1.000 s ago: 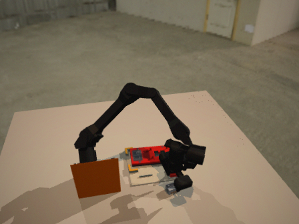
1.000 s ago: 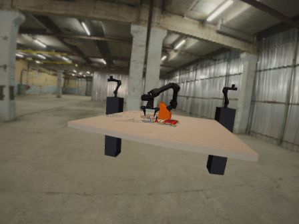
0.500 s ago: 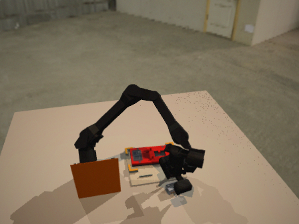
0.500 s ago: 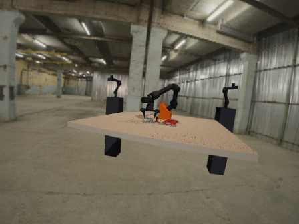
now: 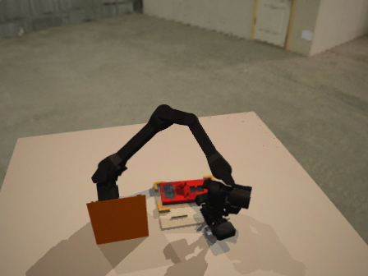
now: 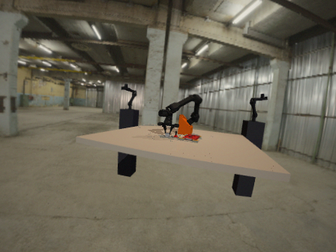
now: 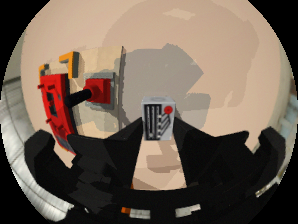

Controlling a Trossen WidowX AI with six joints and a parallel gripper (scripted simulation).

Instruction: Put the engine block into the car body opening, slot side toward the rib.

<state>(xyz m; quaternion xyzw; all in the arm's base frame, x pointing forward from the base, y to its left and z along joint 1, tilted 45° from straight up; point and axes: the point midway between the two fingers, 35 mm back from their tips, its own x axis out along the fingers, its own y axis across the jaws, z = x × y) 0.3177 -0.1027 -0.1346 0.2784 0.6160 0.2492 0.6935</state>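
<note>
My gripper tip is 19 cm to the right of the pale base plate and 1 cm above it. The rest, counted from my gripper tip: engine block (1 cm below).
</note>
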